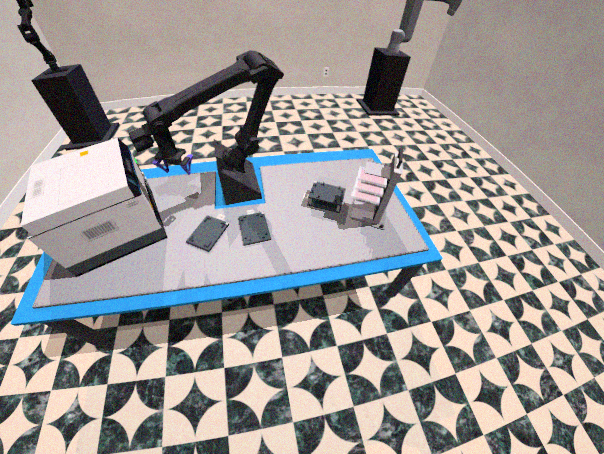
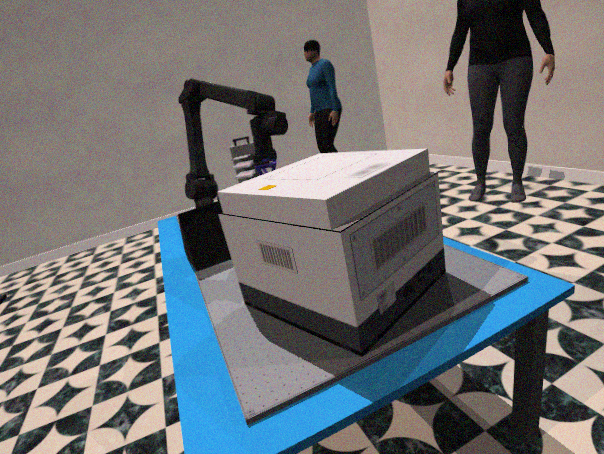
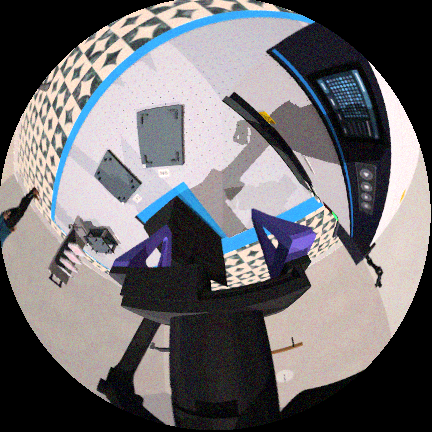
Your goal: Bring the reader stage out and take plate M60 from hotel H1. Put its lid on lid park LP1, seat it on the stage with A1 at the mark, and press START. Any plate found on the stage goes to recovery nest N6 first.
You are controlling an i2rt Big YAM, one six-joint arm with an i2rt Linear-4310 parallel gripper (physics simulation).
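Where they show: gripper, between the fingertips: (image 1: 178, 173) (image 3: 208, 221); arm's base, origin of its link: (image 1: 232, 161) (image 2: 212, 219) (image 3: 185, 261).
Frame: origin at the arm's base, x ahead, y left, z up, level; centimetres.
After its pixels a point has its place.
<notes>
My gripper (image 1: 176, 168) @[x 20.0, y -20.0, z 11.4 cm] (image 3: 208, 221) @[x 20.0, y -20.0, z 11.4 cm] is open and empty, high above the bench between the arm's base and the reader. The white reader (image 1: 80, 200) @[x 38.1, y -49.0, z 18.6 cm] (image 2: 295, 250) @[x 8.7, y -70.1, z 7.4 cm] (image 3: 367, 145) @[x 23.7, y -36.7, z 16.4 cm] has a dark front with a lit screen (image 3: 348, 105) and round buttons (image 3: 366, 187) @[x 18.1, y -38.8, z 15.9 cm]. A long dark strip (image 3: 285, 150) @[x 16.2, y -38.2, z -4.5 cm] shows at its lower front; no stage surface can be made out. Nest N6 (image 1: 207, 233) @[x 33.4, y -13.3, z -12.3 cm] (image 3: 161, 135) @[x 32.3, y -14.1, z -12.3 cm] and lid park LP1 (image 1: 255, 228) @[x 33.5, y 7.9, z -12.5 cm] (image 3: 117, 176) @[x 32.4, y 5.6, z -12.5 cm] are grey corner-marked plates. Hotel H1 (image 1: 387, 200) @[x 38.7, y 64.7, z 2.9 cm] (image 3: 58, 254) @[x 36.6, y 63.3, z 6.6 cm] holds several pinkish plates (image 1: 372, 178) @[x 30.5, y 59.3, z 8.6 cm]; which is M60 cannot be read.
A dark block-like fixture (image 1: 326, 195) @[x 22.2, y 43.1, z -7.5 cm] (image 3: 101, 239) @[x 20.8, y 35.5, z -7.5 cm] stands beside the hotel. The arm's black base (image 1: 239, 185) @[x 14.0, y 2.6, z -3.6 cm] stands in a notch at the bench's rear edge. A blue border (image 1: 225, 295) @[x 62.6, y -6.1, z -14.8 cm] (image 2: 200, 400) @[x -17.8, y -73.0, z -14.8 cm] edges the bench. Two people (image 2: 324, 90) (image 2: 500, 90) stand beyond it.
</notes>
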